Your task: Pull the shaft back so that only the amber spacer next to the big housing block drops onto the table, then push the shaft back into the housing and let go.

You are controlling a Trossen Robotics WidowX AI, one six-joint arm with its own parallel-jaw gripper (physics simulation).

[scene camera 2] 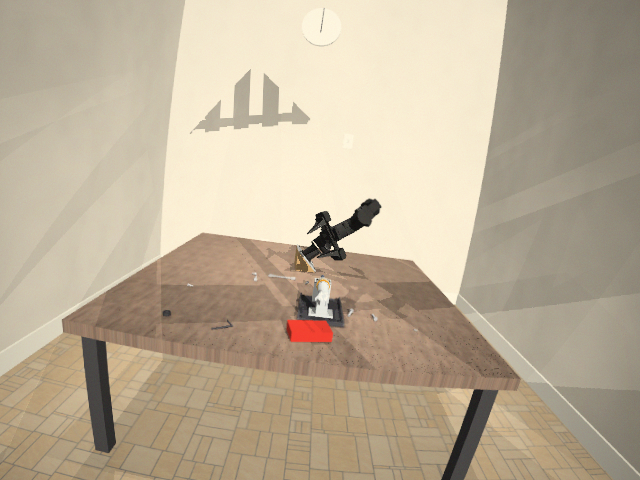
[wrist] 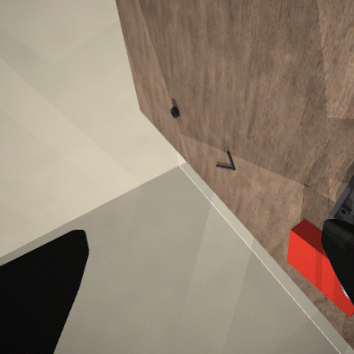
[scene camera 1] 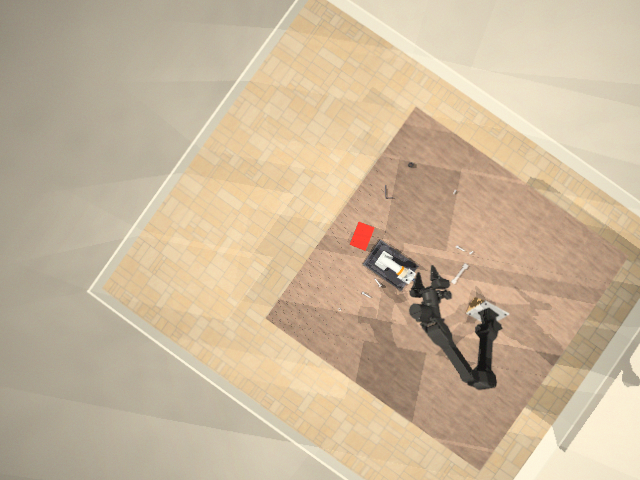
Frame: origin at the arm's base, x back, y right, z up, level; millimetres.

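Seen in the pictures: gripper, fingertip midpoint: (scene camera 2: 312, 245) (wrist: 205, 236) (scene camera 1: 425, 268); arm's base, origin of the base link: (scene camera 2: 305, 256) (scene camera 1: 488, 313).
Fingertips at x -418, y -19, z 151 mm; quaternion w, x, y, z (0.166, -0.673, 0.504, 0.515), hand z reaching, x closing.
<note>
Pixels of each thing's top centre, then the offset from my fingertips to it.
- spacer, middle of its top: (scene camera 2: 323, 280) (scene camera 1: 401, 270) dx -47, dy -55, dz -105 mm
- red block, middle of its top: (wrist: 319, 272) (scene camera 2: 309, 326) (scene camera 1: 362, 236) dx -277, dy -20, dz -176 mm
- black L-shaped piece, middle of its top: (wrist: 220, 159) (scene camera 1: 389, 191) dx -293, dy +240, dz -202 mm
- small black round part, middle of its top: (wrist: 172, 112) (scene camera 2: 166, 311) (scene camera 1: 411, 164) dx -281, dy +412, dz -196 mm
- pale rod, middle of its top: (scene camera 2: 282, 276) (scene camera 1: 460, 273) dx +224, dy +107, dz -199 mm
A white housing assembly (scene camera 1: 385, 259) (scene camera 2: 321, 304) sits in a dark tray (scene camera 1: 371, 251) (scene camera 2: 338, 319); a corner of this tray (wrist: 344, 204) shows at the right edge of the wrist view. An amber ring, the spacer (scene camera 1: 400, 270) (scene camera 2: 323, 281), is around the assembly's white round part, towards the arm. The shaft is too small to make out clearly, and it does not show in the wrist view. My gripper (scene camera 1: 425, 272) (scene camera 2: 313, 244) (wrist: 205, 236) is open and empty. It hangs above the table beside the arm-side end of the assembly, apart from it.
A red block (scene camera 1: 361, 236) (scene camera 2: 310, 331) (wrist: 307, 252) lies beyond the tray. A black L-shaped piece (scene camera 1: 386, 192) (wrist: 233, 163) and a small black round part (scene camera 1: 411, 164) (scene camera 2: 166, 313) (wrist: 175, 112) lie off to one side. A pale rod (scene camera 1: 460, 273) (scene camera 2: 281, 277) and several small pale parts lie around the tray.
</note>
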